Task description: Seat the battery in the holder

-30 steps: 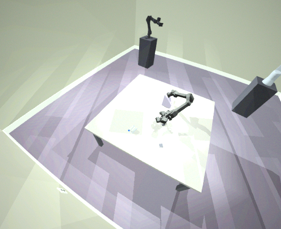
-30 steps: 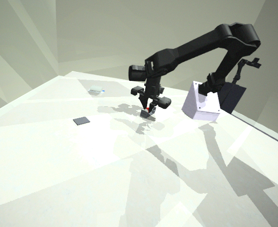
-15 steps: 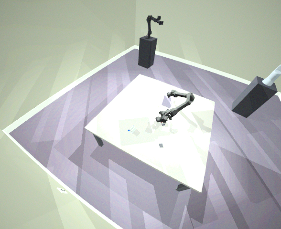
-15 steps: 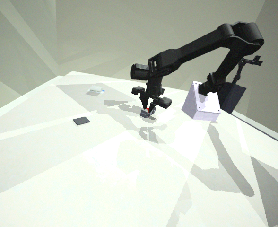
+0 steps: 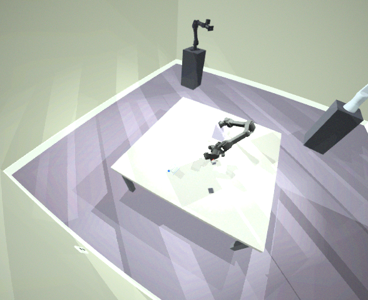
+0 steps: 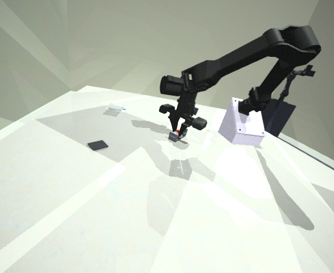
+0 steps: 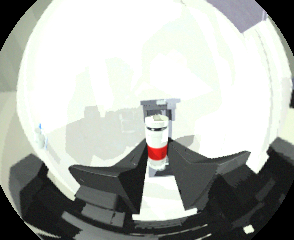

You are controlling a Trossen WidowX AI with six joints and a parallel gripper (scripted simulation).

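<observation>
Right now my gripper tip is 10 mm below the battery. The rest, counted from my gripper tip: white-and-blue item (290 mm ahead, 220 mm to the right); flat black square (260 mm ahead, 130 mm to the left, 10 mm below).
</observation>
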